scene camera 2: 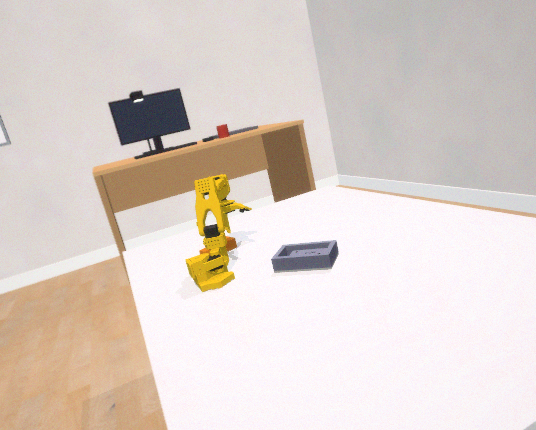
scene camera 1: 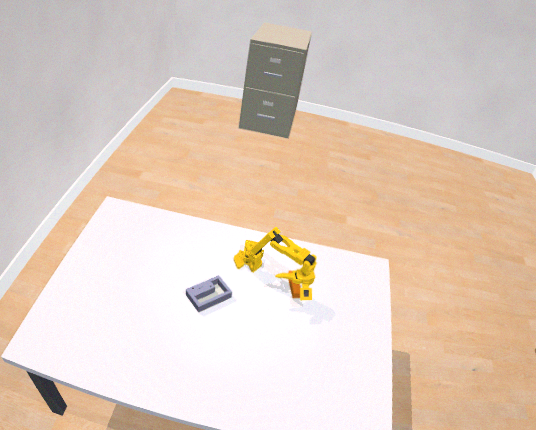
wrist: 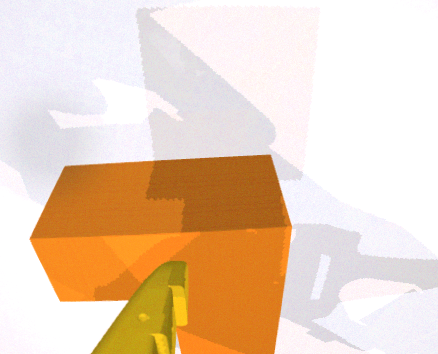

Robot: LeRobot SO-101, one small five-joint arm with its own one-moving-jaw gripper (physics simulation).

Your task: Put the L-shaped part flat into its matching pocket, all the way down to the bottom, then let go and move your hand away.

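Frame: origin at the arm's base, x down, y right, z back, level; millimetres.
Seen in the pictures: hand, its tool point: [scene camera 2: 229,232] [wrist: 187,284]; arm's base, origin of its link: [scene camera 2: 221,278] [scene camera 1: 246,266].
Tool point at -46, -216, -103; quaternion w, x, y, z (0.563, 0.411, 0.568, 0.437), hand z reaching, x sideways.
Offsets run from my tool point to a thing's middle, as dx, dy, dz. Level surfaces: height alone.
The orange L-shaped part @(+30, +11, +56) [scene camera 1: 295,288] [scene camera 2: 231,244] [wrist: 232,280] rests on the table below the hand, outside the grey tray, and is partly hidden by the arm in both scene views. In the wrist view one arm of the L runs across and the other runs down out of the picture. My gripper [scene camera 1: 286,285] [scene camera 2: 239,220] is fully open and empty. In the wrist view its fixed jaw [wrist: 167,300] is drawn over the L near the inner corner; contact cannot be told. The grey tray @(+27, +317, -86) [scene camera 1: 216,303] [scene camera 2: 302,263] with the pocket stands apart from the part.
The white table @(dx +45) [scene camera 1: 280,370] [scene camera 2: 350,340] carries the arm's yellow base [scene camera 1: 253,260] [scene camera 2: 207,272], near one edge. A filing cabinet [scene camera 1: 272,85] stands on the floor beyond the table. A wooden desk [scene camera 2: 190,185] with a monitor [scene camera 2: 150,117] and a red cup [scene camera 2: 222,131] stands behind.
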